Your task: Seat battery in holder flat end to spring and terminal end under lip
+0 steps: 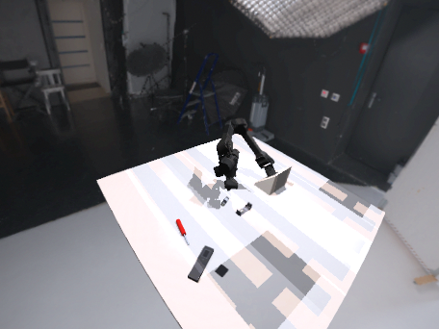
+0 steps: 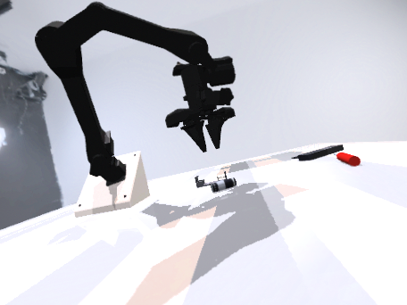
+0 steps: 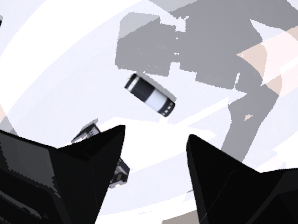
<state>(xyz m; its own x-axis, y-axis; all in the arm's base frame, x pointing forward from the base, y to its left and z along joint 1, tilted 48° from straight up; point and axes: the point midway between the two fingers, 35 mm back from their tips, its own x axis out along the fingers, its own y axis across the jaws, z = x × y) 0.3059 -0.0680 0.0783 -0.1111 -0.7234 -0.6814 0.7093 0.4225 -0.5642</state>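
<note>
My gripper tip is now 90 mm above the silver battery and 10 mm short of it. From my gripper tip the other things lie so: red-handled screwdriver (320 mm ahead, 90 mm below, 10 mm to the left); then dark square (320 mm ahead, 260 mm to the left, 100 mm below); then long black bar (360 mm ahead, 180 mm to the left, 90 mm below).
</note>
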